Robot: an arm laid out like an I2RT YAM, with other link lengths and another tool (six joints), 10 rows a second.
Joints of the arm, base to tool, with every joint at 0 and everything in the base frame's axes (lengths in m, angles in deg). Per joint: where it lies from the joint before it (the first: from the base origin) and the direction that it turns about. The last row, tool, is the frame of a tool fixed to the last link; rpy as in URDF.
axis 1: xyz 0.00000 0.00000 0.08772 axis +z
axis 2: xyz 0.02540 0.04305 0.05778 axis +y
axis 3: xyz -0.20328 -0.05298 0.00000 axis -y
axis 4: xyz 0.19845 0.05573 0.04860 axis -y
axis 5: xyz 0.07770 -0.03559 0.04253 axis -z
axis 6: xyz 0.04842 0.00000 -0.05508 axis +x
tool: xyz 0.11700 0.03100 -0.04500 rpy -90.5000 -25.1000 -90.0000
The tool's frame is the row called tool.
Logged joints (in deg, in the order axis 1, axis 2, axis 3, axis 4, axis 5, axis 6), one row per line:
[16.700 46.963 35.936 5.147 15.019 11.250]
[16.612 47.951 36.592 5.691 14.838 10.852]
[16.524 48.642 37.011 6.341 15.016 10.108]
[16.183 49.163 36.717 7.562 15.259 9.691]
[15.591 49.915 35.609 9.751 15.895 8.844]
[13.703 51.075 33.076 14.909 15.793 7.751]
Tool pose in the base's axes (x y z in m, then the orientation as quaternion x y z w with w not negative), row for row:
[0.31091 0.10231 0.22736 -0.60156 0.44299 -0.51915 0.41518]
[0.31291 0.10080 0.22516 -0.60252 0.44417 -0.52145 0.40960]
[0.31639 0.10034 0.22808 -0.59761 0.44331 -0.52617 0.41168]
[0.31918 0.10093 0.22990 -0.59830 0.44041 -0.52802 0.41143]
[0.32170 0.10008 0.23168 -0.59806 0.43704 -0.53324 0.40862]
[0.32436 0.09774 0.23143 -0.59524 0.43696 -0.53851 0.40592]
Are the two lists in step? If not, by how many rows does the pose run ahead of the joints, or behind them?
The pose runs 2 rows behind the joints: the pose in row i belongs to the joints in row i - 2.
